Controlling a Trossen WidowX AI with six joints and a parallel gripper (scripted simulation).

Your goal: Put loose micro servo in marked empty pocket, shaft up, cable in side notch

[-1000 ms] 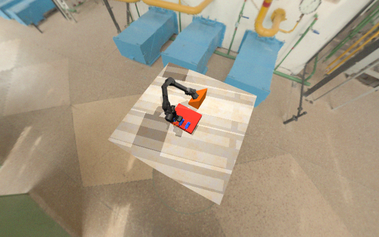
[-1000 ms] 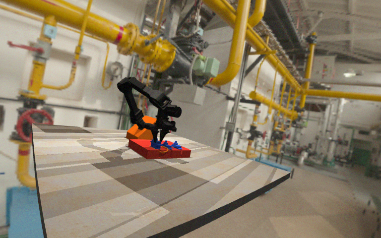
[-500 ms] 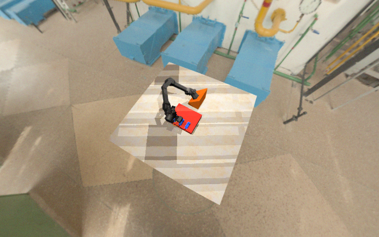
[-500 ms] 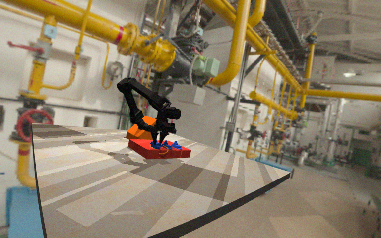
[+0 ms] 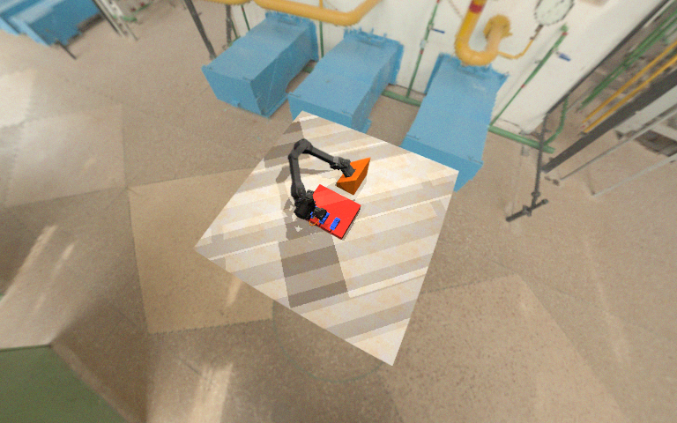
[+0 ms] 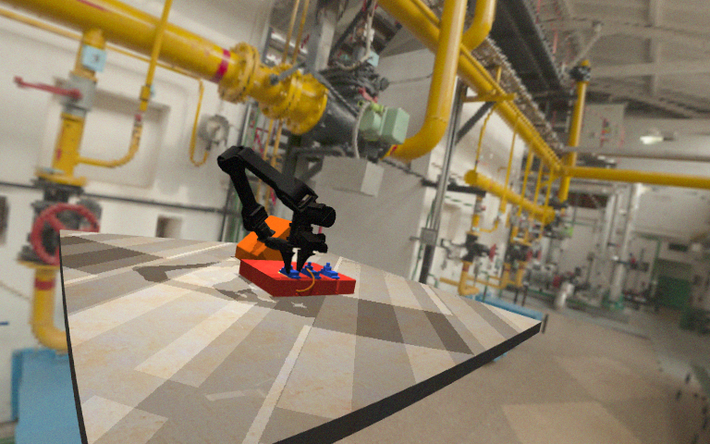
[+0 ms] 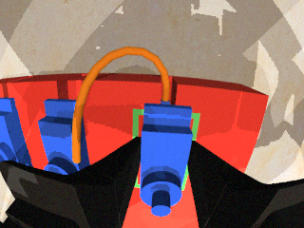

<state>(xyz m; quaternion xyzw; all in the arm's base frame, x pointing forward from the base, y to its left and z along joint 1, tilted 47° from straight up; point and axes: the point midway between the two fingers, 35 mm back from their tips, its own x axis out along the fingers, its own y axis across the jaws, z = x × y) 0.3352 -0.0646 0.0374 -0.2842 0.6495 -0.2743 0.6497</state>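
Right now the red deck is 120 mm behind my gripper tip, 70 mm to the left of it and 30 mm below it.
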